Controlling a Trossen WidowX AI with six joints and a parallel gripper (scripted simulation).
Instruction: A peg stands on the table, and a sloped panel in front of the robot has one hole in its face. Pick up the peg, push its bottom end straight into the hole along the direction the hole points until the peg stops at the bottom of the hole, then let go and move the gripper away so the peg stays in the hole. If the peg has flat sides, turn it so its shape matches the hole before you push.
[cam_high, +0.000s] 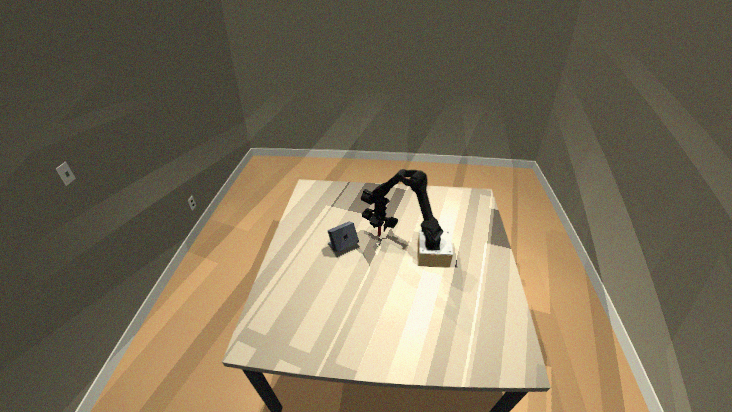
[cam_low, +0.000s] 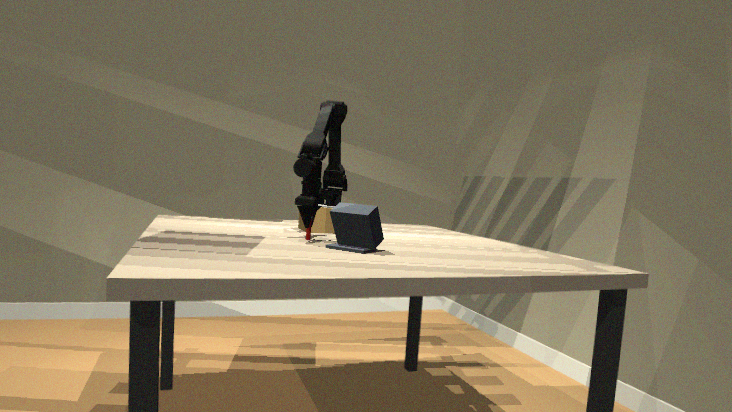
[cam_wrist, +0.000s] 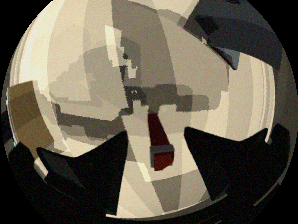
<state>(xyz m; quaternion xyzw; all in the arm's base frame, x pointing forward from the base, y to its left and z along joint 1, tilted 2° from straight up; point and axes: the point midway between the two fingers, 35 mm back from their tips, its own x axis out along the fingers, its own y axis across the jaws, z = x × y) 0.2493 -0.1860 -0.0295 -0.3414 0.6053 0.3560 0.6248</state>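
The sloped panel is 19 cm ahead of my gripper tip, 8 cm to the left of it and 3 cm above it. From my gripper tip the other things lie so: red peg (2 cm above).
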